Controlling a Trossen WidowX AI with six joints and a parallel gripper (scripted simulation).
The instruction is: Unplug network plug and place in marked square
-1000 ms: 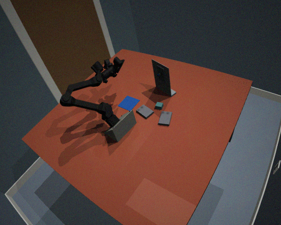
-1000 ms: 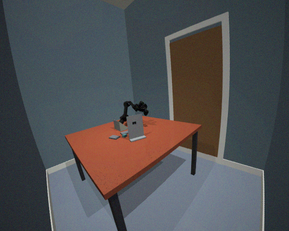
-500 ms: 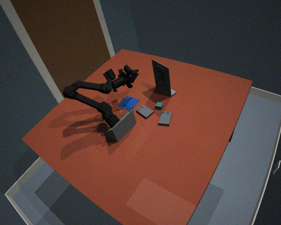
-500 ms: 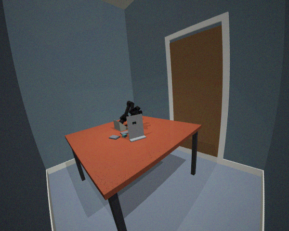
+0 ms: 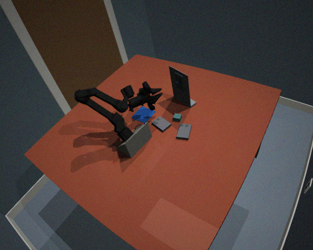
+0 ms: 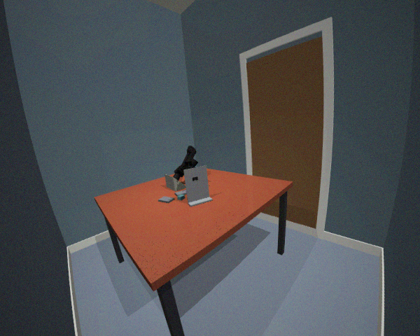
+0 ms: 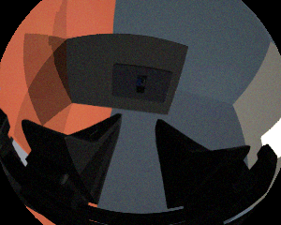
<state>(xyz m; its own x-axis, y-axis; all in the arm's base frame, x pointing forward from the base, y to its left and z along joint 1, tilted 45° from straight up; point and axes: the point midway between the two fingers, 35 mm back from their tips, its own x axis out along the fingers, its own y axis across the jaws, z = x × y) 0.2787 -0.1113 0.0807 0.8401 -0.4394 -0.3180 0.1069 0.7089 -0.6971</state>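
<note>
My gripper tip is now 110 mm short of the network plug and 40 mm to the left of it. From my gripper tip the other things lie so: grey upright panel 130 mm ahead, 60 mm to the right, 60 mm below; then blue marked square 80 mm behind, 120 mm to the left, 170 mm below.
</note>
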